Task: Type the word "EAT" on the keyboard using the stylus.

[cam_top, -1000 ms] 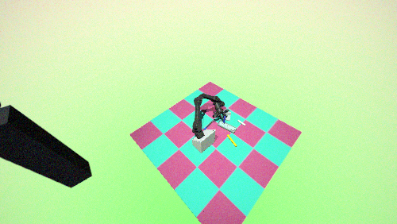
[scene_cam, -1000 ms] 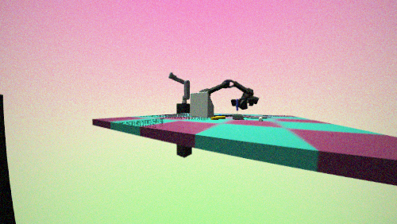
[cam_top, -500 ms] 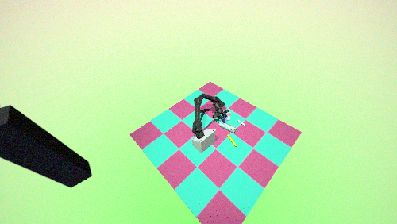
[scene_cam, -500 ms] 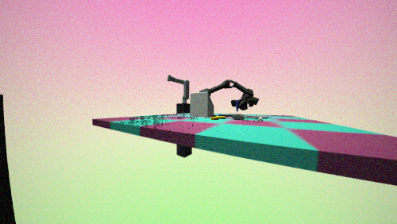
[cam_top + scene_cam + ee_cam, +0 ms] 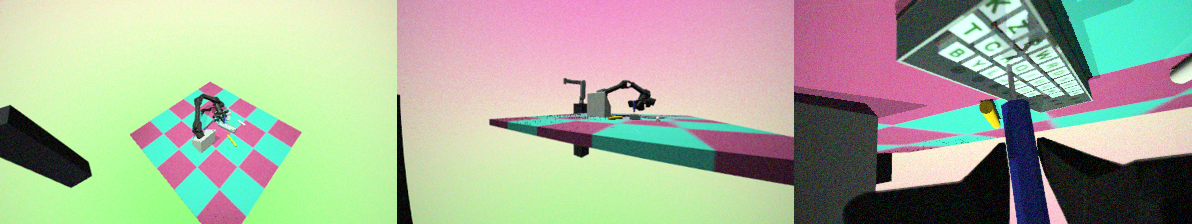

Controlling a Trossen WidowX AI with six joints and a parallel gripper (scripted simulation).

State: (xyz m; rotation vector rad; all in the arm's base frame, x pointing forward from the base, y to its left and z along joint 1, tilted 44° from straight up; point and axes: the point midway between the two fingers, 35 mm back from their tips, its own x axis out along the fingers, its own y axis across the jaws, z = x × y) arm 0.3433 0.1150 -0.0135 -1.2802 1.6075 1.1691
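My gripper tip is 10 mm above the blue stylus. From my gripper tip the other things lie so: yellow rod (70 mm behind, 200 mm to the right, 70 mm below); then white piece (180 mm ahead, 100 mm to the right, 60 mm below).
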